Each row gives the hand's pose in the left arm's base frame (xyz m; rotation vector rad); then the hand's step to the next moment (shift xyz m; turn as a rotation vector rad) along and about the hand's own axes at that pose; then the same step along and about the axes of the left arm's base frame.
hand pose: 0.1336 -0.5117 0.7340 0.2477 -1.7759 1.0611
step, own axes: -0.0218 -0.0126 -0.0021 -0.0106 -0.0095 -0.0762
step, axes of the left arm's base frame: 0.0191 -0.0123 -0.0111 0.0603 0.0485 0.0043
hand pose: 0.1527 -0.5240 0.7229 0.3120 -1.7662 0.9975
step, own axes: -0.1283 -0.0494 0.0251 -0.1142 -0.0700 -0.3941
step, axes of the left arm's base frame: 0.0694 -0.0801 -0.0911 0.3506 0.2235 -0.0198
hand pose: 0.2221 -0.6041 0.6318 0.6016 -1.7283 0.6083
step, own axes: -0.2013 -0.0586 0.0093 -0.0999 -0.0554 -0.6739
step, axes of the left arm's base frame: 0.0769 -0.0328 -0.1925 0.5353 0.4216 0.0532
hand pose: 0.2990 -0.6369 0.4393 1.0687 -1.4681 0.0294
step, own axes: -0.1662 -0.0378 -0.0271 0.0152 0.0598 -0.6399
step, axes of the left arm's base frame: 0.0127 0.0900 -0.1467 0.4608 0.4010 0.2005
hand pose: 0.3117 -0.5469 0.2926 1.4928 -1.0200 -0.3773
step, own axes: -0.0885 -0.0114 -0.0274 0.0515 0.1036 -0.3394
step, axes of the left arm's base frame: -0.0249 0.0837 -0.0329 0.2419 0.1878 0.1865
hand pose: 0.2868 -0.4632 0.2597 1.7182 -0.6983 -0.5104
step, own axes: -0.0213 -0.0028 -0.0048 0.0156 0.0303 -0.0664
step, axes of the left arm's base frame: -0.0118 0.0185 -0.0020 0.0495 0.0313 0.0463
